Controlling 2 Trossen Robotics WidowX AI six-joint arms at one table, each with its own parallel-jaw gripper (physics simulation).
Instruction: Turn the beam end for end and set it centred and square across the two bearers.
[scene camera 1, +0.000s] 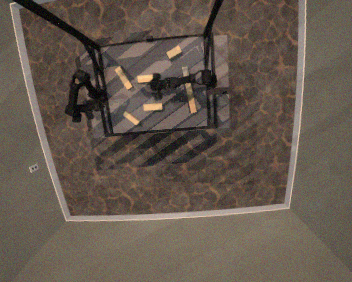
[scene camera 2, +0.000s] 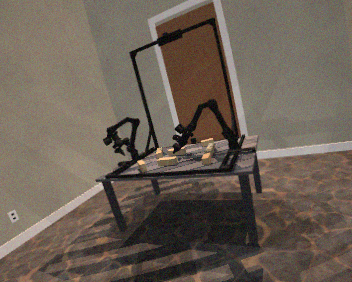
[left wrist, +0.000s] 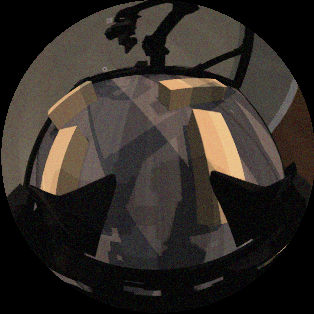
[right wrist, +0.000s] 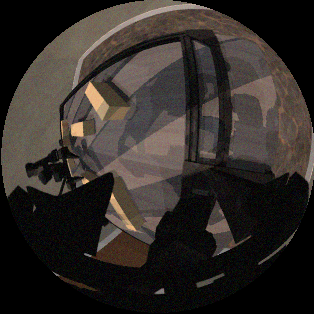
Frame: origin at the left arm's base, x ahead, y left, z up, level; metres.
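Seen in the pictures: left gripper, fingertip midpoint: (scene camera 2: 175, 151) (left wrist: 163, 177) (right wrist: 80, 167); right gripper, fingertip midpoint: (scene camera 1: 101, 107) (scene camera 2: 127, 152) (left wrist: 123, 49) (right wrist: 161, 175); left arm's base at its link origin: (scene camera 2: 234, 148); right arm's base at its link origin: (scene camera 1: 101, 92) (scene camera 2: 136, 159) (left wrist: 157, 67) (right wrist: 195, 205).
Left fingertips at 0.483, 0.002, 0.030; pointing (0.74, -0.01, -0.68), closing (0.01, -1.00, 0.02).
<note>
Offsets run from my left fingertips to a thing's middle, as dx, dy, dz.
The beam @(-0.301, +0.048, -0.027) (scene camera 1: 190, 96) (scene camera 2: 209, 151), a long pale bar with an orange end and a grey-green end, lies at the right of the loose blocks in scene camera 1, its orange end toward the picture's bottom. The left arm hides part of it. Two parallel pale blocks look like the bearers: the upper @(+0.026, -0.071, -0.026) (scene camera 1: 144, 78) (left wrist: 217, 137) and the lower @(+0.004, +0.157, -0.026) (scene camera 1: 152, 107) (scene camera 2: 167, 161) (left wrist: 59, 160) (right wrist: 82, 128). My left gripper (scene camera 1: 156, 86) (scene camera 2: 176, 146) (left wrist: 163, 177) is open and empty, low beside the upper bearer's right end. My right gripper (scene camera 2: 120, 148) (right wrist: 161, 175) is open and empty at the table's left.
Loose pale blocks lie at the left, one upper @(+0.216, -0.094, -0.024) (scene camera 1: 123, 78) (left wrist: 192, 94) (right wrist: 127, 205) and one lower @(+0.195, +0.231, -0.018) (scene camera 1: 131, 118) (scene camera 2: 142, 166) (left wrist: 72, 104) (right wrist: 107, 102). Another block @(-0.204, -0.250, -0.026) (scene camera 1: 174, 52) (scene camera 2: 207, 142) lies at the upper right. A black frame (scene camera 1: 160, 132) (scene camera 2: 141, 90) borders and rises over the table.
</note>
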